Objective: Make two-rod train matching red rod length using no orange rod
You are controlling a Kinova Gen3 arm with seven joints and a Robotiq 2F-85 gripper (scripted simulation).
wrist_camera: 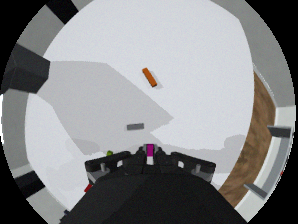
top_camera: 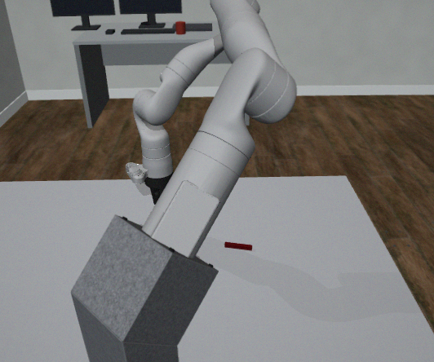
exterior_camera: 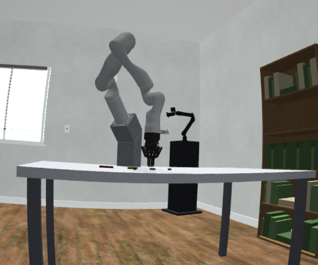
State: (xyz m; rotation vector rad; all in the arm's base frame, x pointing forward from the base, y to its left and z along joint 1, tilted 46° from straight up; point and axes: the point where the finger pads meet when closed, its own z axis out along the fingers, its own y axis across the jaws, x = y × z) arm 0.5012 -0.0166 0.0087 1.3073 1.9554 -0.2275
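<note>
The grey rod is 40 mm behind my hand, 30 mm to the left of it and 30 mm below it. Round my hand: lime rod (80 mm behind, 60 mm to the right, 30 mm below); blue rod (80 mm to the right, 30 mm below, 10 mm behind); magenta rod (10 mm below).
</note>
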